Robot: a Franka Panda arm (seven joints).
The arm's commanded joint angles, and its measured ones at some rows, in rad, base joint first. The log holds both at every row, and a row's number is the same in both.
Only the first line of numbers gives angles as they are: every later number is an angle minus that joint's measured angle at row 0.
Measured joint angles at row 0:
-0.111, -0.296, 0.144, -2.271, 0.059, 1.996, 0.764
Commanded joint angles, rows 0 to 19:
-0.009, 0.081, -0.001, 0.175, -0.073, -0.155, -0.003
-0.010, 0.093, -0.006, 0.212, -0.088, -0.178, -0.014
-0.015, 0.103, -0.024, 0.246, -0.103, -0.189, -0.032
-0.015, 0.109, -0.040, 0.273, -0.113, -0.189, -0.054
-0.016, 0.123, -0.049, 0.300, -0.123, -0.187, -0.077
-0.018, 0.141, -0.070, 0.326, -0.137, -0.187, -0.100
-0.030, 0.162, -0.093, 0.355, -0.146, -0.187, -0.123
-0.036, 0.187, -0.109, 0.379, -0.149, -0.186, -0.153
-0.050, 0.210, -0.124, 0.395, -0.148, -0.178, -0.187
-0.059, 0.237, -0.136, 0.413, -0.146, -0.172, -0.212
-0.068, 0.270, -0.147, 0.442, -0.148, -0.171, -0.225
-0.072, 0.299, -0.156, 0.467, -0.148, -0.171, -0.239
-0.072, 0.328, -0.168, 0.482, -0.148, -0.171, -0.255
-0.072, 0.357, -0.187, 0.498, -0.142, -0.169, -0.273
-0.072, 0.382, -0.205, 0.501, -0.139, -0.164, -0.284
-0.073, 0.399, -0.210, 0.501, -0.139, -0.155, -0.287
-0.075, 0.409, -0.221, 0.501, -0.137, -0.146, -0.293
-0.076, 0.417, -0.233, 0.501, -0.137, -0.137, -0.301
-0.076, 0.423, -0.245, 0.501, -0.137, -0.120, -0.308
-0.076, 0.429, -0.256, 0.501, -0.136, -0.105, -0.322
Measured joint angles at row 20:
-0.074, 0.410, -0.229, 0.476, -0.133, -0.131, -0.281
